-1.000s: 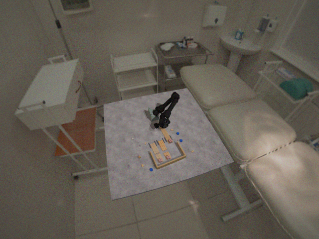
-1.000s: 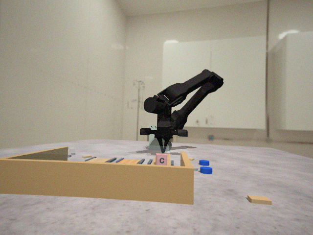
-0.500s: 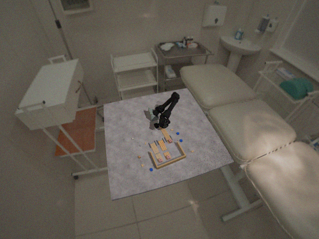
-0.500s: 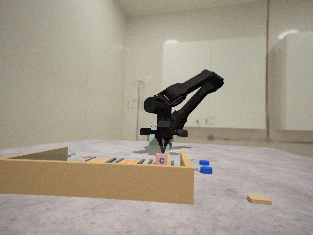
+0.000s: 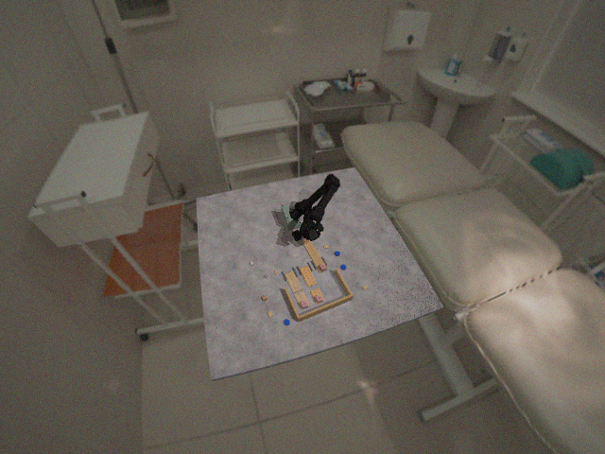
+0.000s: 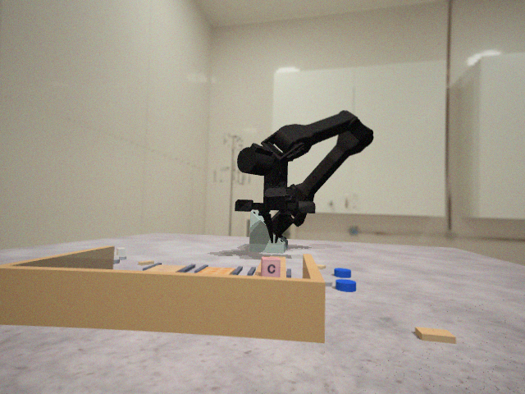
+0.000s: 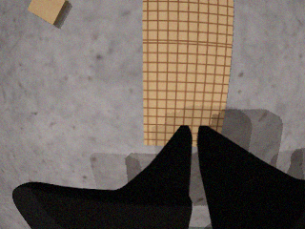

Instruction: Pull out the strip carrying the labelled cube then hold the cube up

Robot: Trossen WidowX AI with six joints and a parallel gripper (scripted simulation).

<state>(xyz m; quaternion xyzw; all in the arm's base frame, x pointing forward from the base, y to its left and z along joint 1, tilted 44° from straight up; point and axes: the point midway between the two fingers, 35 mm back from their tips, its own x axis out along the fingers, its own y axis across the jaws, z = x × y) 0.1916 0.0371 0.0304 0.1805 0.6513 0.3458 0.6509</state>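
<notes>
Now: gripper tip 90 mm short of the orange gridded strip, 20 mm to the right of it and 40 mm above it.
</notes>
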